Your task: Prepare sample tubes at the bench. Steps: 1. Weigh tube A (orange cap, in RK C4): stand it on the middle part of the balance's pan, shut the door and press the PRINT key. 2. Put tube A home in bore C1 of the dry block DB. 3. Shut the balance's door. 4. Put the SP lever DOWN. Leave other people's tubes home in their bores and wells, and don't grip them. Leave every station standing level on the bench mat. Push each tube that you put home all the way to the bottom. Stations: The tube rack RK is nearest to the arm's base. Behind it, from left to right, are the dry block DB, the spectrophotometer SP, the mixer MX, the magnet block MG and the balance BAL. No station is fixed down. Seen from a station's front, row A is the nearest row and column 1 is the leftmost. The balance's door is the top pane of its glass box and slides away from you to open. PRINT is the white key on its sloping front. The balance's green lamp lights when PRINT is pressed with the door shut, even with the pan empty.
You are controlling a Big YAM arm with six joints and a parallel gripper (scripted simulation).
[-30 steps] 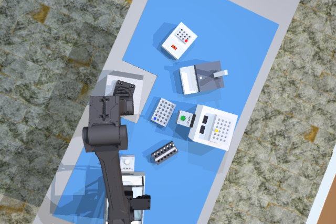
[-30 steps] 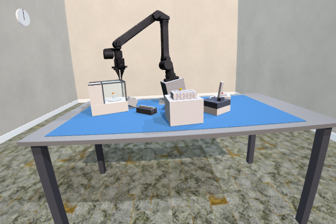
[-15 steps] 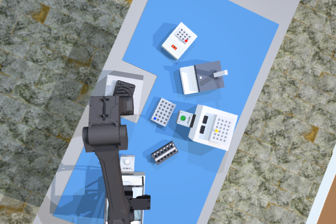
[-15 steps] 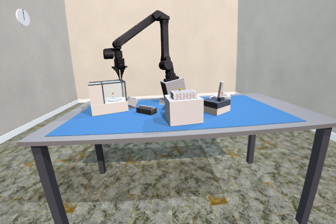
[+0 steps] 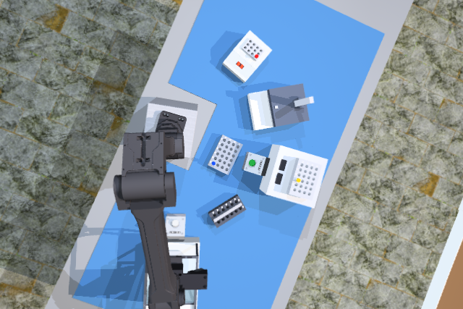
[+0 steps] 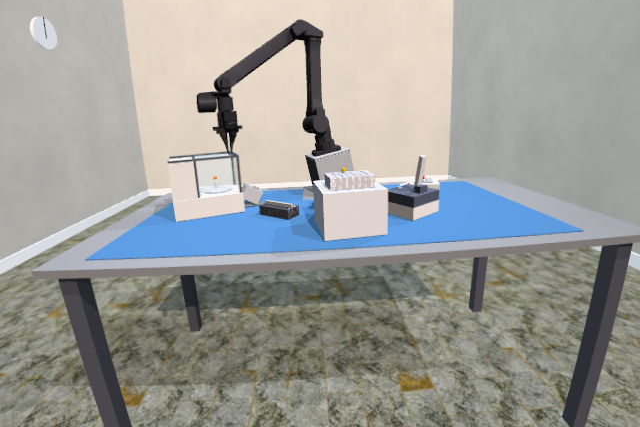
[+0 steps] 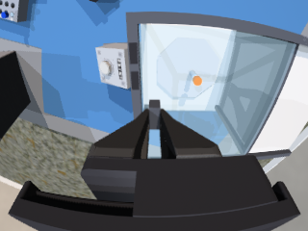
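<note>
My gripper is now 1 cm short of the balance door, 3 cm to the left of it and 1 cm above it. From my hand the other things lie so: tube rack RK (9 cm ahead, 37 cm to the left, 21 cm below); then white key (2 cm behind, 9 cm to the left, 15 cm below); then black magnet block (15 cm ahead, 17 cm to the left, 20 cm below).
</note>
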